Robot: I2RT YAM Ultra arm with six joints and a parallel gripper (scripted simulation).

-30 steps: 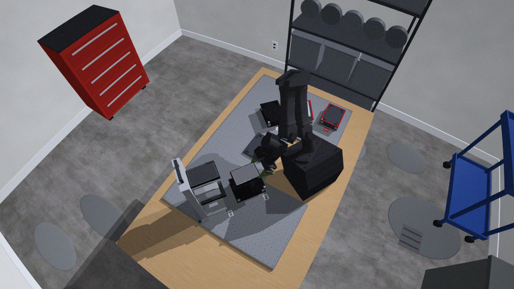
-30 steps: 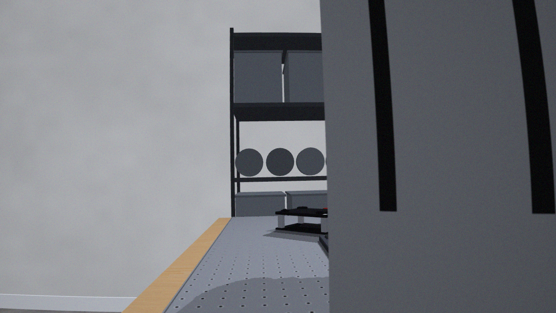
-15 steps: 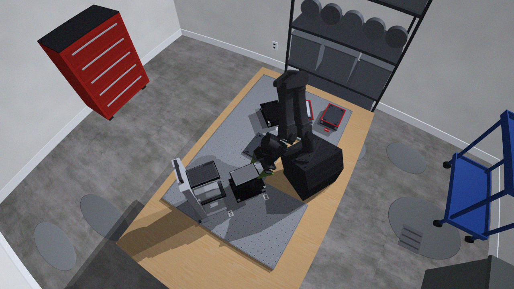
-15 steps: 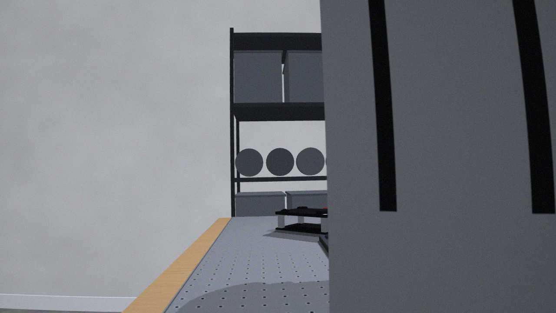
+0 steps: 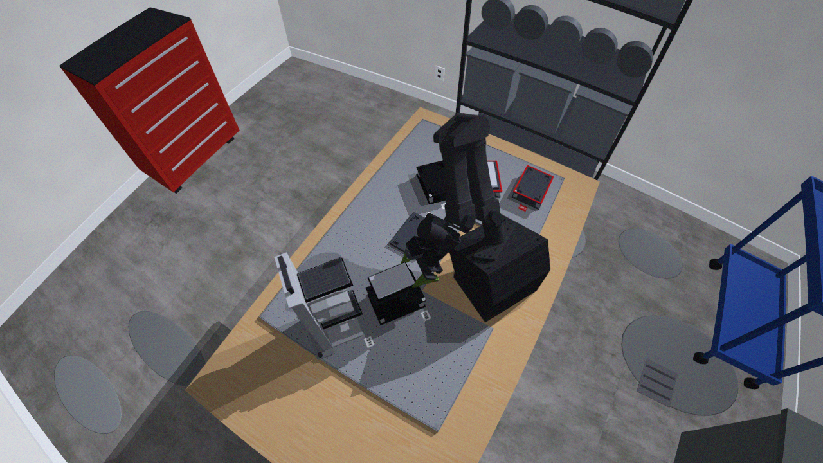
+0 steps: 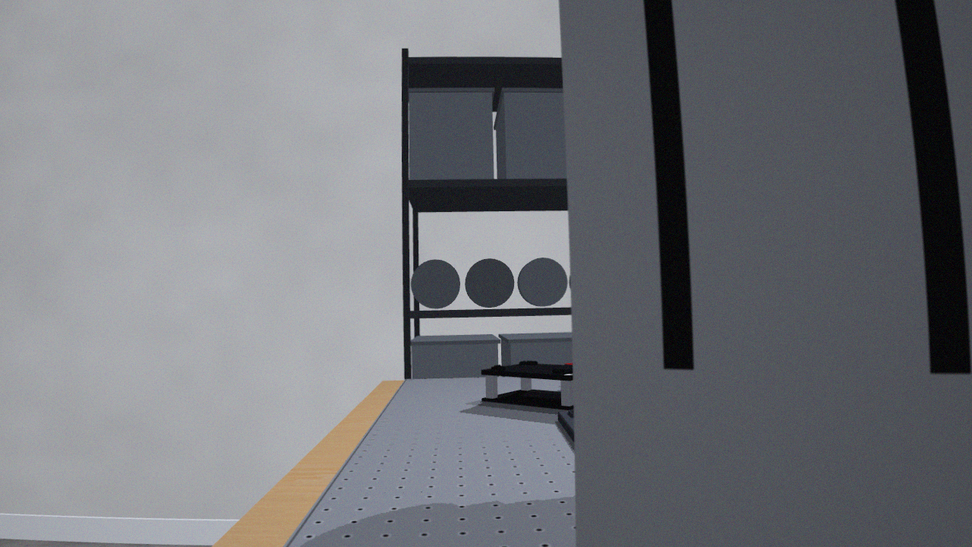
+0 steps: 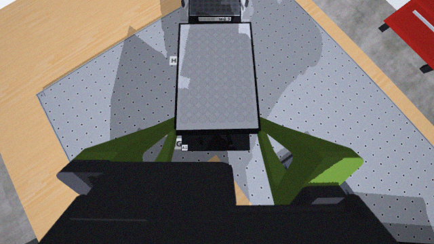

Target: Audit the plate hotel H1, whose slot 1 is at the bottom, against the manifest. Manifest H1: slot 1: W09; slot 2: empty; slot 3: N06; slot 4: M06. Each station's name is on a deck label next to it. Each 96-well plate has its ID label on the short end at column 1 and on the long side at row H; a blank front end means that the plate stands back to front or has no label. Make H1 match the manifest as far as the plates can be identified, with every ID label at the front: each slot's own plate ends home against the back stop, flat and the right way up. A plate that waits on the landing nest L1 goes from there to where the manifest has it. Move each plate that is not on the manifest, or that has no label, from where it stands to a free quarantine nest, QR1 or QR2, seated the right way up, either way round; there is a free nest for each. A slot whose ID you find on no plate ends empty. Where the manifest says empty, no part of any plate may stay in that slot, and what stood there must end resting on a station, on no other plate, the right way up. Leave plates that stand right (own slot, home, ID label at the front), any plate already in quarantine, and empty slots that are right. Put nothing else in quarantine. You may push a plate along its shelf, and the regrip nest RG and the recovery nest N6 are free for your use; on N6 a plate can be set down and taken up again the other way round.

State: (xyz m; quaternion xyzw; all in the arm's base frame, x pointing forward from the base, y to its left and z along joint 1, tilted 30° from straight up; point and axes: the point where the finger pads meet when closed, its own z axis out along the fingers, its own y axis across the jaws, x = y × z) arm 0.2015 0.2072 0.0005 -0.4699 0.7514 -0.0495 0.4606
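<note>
Now: hand 80 mm past the RG deck label, 50 mm to the right of it and 160 mm above it. The rest, counted from my hand: white plate (80 mm behind, 570 mm to the right, 110 mm below); H1 deck label (50 mm ahead, 210 mm to the left, 160 mm below); grey hotel wall (210 mm ahead, 240 mm to the left, 40 mm above).
</note>
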